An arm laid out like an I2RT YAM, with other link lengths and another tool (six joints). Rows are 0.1 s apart.
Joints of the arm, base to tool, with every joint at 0 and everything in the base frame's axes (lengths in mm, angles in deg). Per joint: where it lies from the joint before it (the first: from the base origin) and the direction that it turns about. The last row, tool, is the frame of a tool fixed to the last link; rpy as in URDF.
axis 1: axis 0 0 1 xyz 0 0 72.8
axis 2: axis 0 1 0 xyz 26.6 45.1 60.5
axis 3: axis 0 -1 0 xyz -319.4 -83.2 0
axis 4: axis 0 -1 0 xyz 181.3 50.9 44.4
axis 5: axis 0 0 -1 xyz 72.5 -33.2 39.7
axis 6: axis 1 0 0 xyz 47.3 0 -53.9
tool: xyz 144 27 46 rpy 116.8 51.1 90
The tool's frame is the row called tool.
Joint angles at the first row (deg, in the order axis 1, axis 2, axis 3, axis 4, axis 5, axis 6):
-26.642 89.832 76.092 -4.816 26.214 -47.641
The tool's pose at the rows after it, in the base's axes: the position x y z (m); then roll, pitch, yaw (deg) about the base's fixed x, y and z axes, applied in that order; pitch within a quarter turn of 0, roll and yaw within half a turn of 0:
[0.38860 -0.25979 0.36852 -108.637 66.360 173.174]
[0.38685 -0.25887 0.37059 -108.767 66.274 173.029]
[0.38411 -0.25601 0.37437 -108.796 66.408 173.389]
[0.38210 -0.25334 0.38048 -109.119 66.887 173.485]
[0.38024 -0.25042 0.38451 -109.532 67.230 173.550]
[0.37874 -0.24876 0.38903 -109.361 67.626 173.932]
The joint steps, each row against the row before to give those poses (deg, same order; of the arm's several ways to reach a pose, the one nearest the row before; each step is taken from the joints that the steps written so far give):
-0.099 -0.153 0.979 -1.099 -0.276 0.005
0.021 -0.311 0.471 -0.899 0.039 0.037
0.000 -0.726 0.292 -0.861 -0.384 -0.077
-0.014 -0.629 0.808 -1.099 -0.476 0.159
0.014 -0.597 0.389 -0.778 -0.494 0.135
0.000 -0.447 0.459 -0.514 -0.237 0.006

